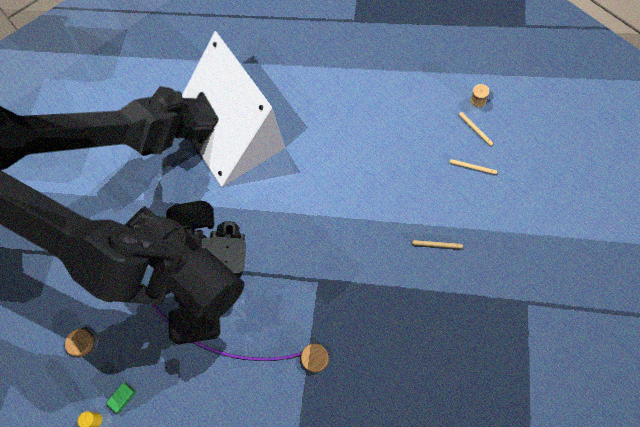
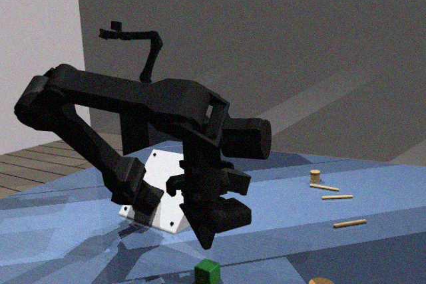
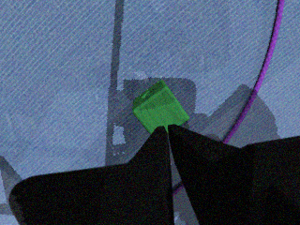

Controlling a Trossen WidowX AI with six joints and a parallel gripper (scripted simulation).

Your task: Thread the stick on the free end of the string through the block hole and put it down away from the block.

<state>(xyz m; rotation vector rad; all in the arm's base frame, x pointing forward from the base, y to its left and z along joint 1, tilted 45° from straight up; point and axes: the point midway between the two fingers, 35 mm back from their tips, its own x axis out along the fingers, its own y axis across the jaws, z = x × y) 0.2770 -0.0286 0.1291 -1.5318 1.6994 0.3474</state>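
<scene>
My gripper tip is 6 cm past the thin wooden stick, 10 cm to the left of it and 6 cm above it. The rest, counted from my gripper tip: yellow cylinder (7 cm ahead, 24 cm to the right, 4 cm below); then round wooden button (16 cm ahead, 8 cm to the left, 5 cm below); then small wooden cylinder (7 cm behind, 54 cm to the left, 4 cm below).
</scene>
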